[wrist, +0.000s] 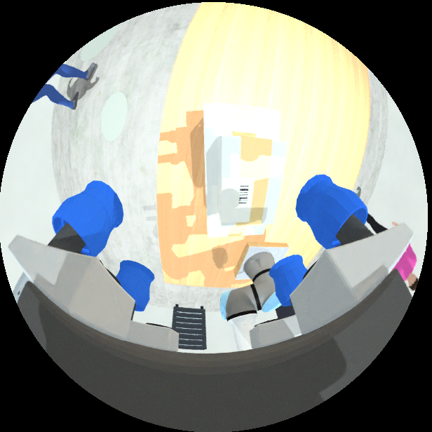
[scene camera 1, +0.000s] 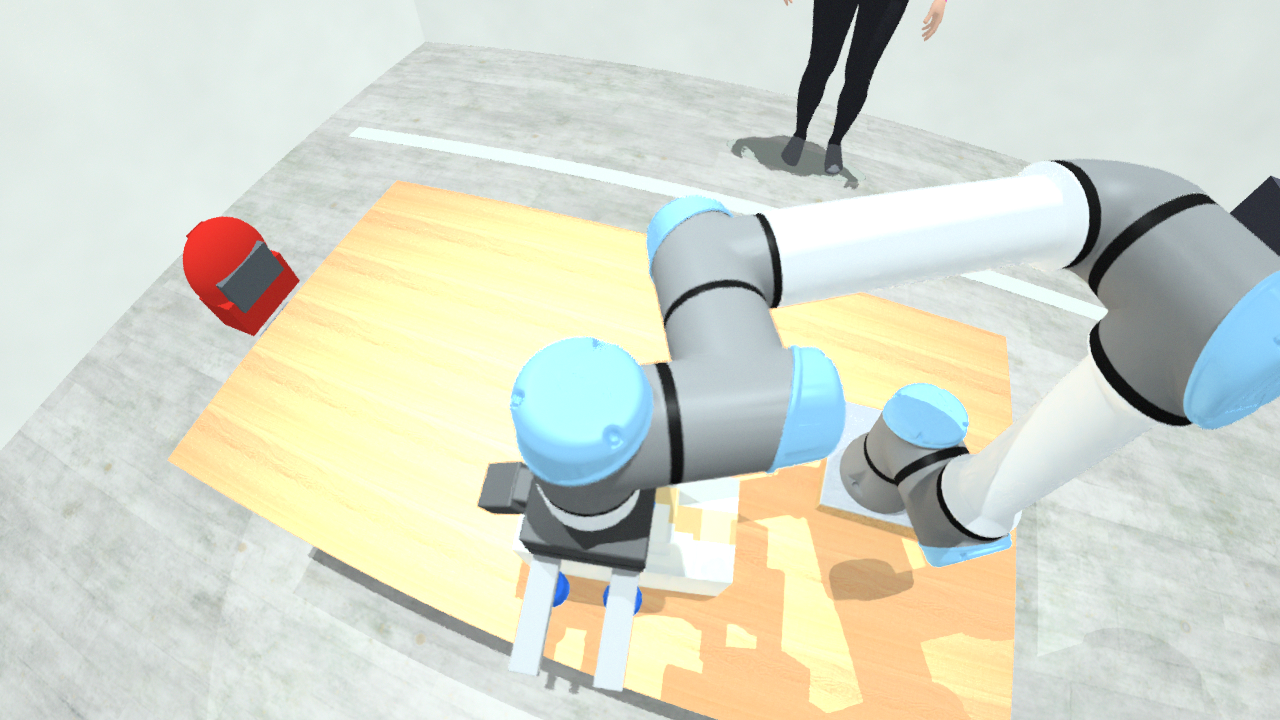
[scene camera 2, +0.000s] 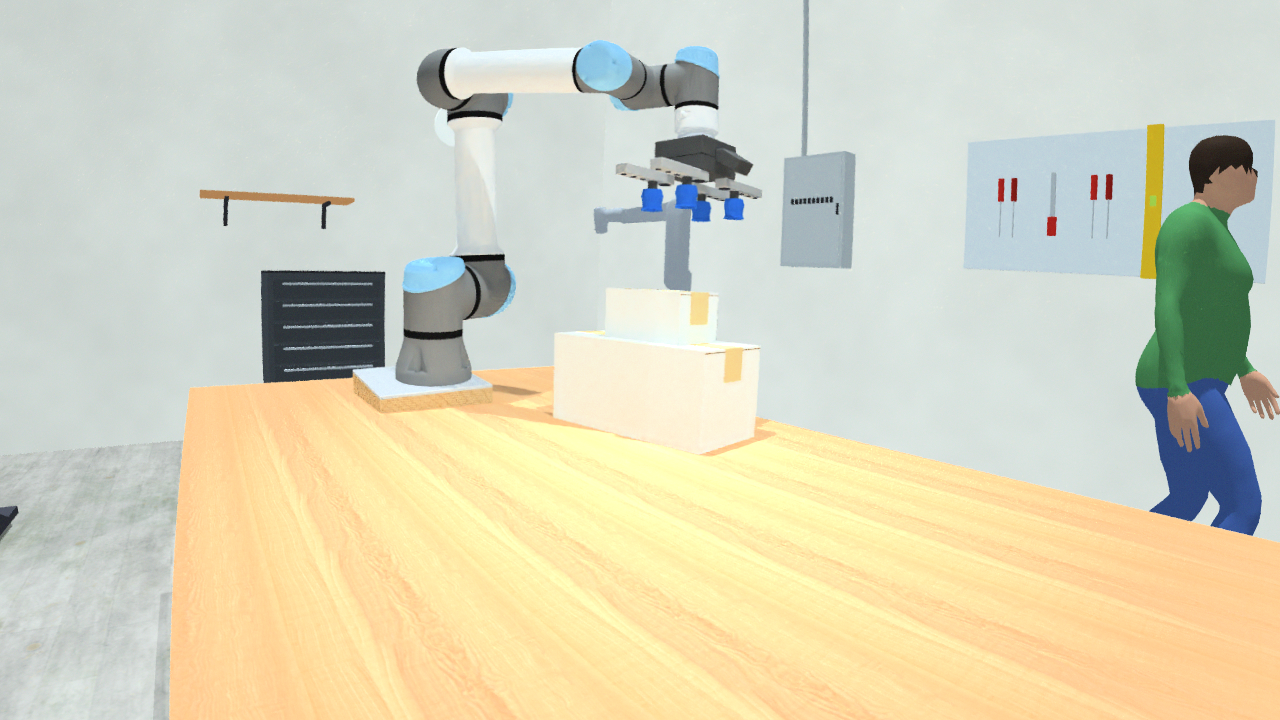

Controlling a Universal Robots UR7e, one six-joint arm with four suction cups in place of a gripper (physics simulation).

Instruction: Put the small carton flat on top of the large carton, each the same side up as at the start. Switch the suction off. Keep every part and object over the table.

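Frame: origin at the arm's base, x ahead, y left, z up, level; metres.
Seen in the pictures: hand, its tool point: (scene camera 2: pixel 694 214); arm's base, origin of its link: (scene camera 1: pixel 880 473) (scene camera 2: pixel 433 376).
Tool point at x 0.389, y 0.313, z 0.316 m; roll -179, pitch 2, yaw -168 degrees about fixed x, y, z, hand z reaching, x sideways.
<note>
Pixels of each thing's middle, then the offset from my tool point to it. Level surfaces: height alone.
- small carton, middle of its body: (scene camera 2: pixel 660 314) dx +0.009, dy -0.071, dz -0.171 m
- large carton, middle of its body: (scene camera 1: pixel 629 527) (scene camera 2: pixel 651 383) dx -0.002, dy -0.075, dz -0.284 m
- wooden table, height of its surface: dz -0.358 m
The small carton (scene camera 2: pixel 642 315) (wrist: pixel 231 165) lies flat on top of the large carton (scene camera 2: pixel 626 386) (wrist: pixel 240 117) (scene camera 1: pixel 693 577), with tape and a barcode label showing on its upper face in the wrist view. The large carton stands flat on the table. In scene camera 1 the arm hides much of both cartons. My gripper (scene camera 2: pixel 693 205) (scene camera 1: pixel 594 594) (wrist: pixel 211 247) is open: its four blue suction cups hang well above the small carton with a visible gap, and nothing is on them.
The wooden table (scene camera 1: pixel 358 358) (scene camera 2: pixel 537 573) carries the arm's base plate (scene camera 2: pixel 384 394) near the cartons. A red welding helmet (scene camera 1: pixel 223 264) is beside the far left table edge. A drawer cabinet (scene camera 2: pixel 324 315) stands behind the base. A person in green (scene camera 2: pixel 1203 295) stands beyond the table.
</note>
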